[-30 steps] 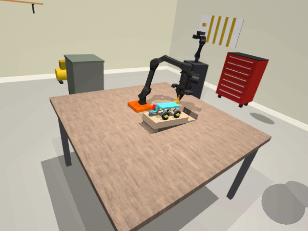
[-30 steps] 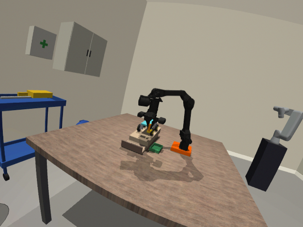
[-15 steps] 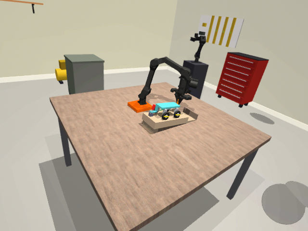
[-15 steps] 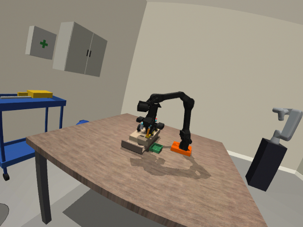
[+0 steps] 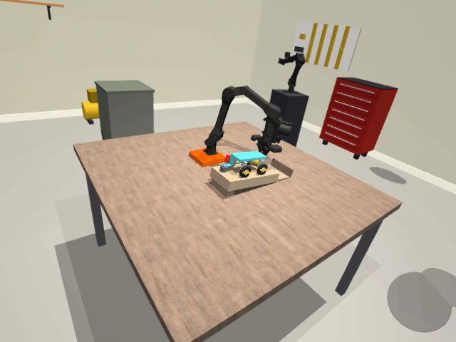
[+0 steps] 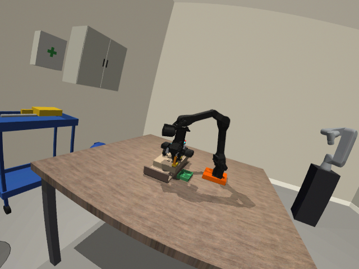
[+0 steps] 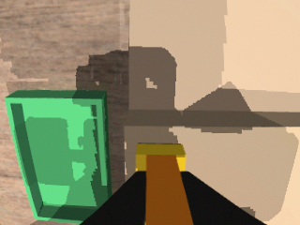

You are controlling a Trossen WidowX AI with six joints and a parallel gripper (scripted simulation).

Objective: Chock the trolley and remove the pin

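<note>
Now: the red-headed stop pin 270 mm to the right of my gripper tip, 80 mm ahead of it and 50 mm above it. From my gripper tip the other things lie so: yellow chock (20 mm to the right); then raised lip (120 mm to the left, 50 mm below, 40 mm ahead); then green tray (90 mm below, 70 mm behind, 60 mm to the right).
</note>
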